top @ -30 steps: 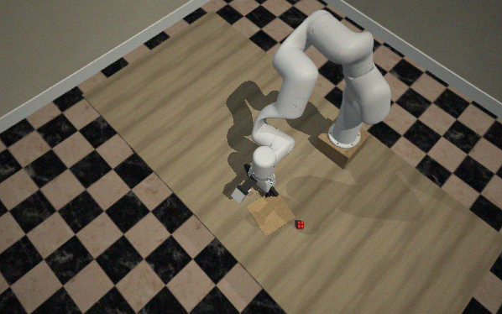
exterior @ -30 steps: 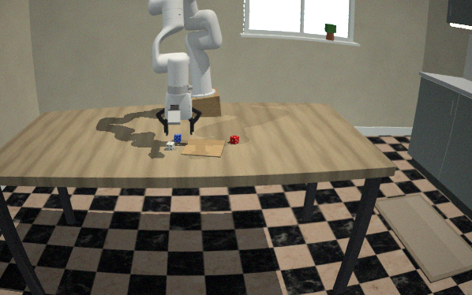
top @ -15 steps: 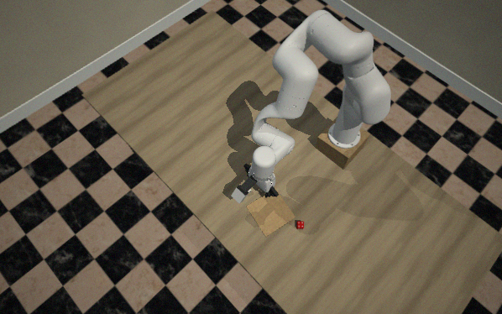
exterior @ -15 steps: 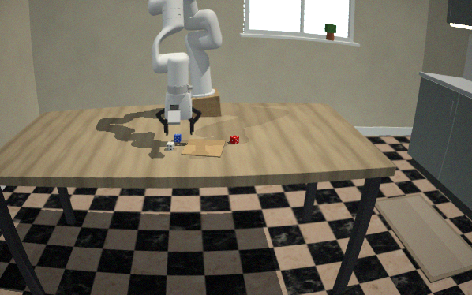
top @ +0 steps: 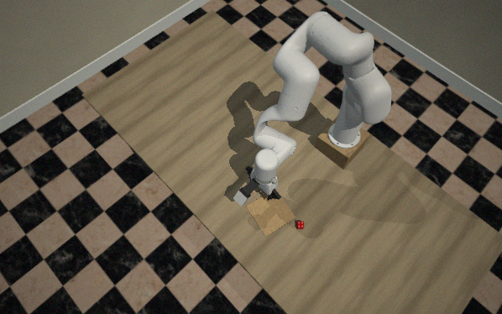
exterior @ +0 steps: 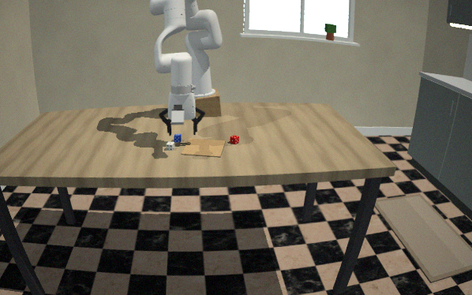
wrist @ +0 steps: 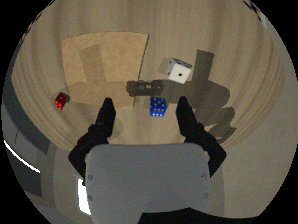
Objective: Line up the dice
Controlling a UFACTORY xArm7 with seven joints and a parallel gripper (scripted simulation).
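Right now my hand is 80 mm to the right of the tan mat, 50 mm above it and 40 mm short of it. Also, from my hand: blue die 40 mm below, 40 mm behind, 20 mm to the right; red die 200 mm to the left, 40 mm below, 20 mm ahead; white die 50 mm to the right, 40 mm below, 30 mm ahead.
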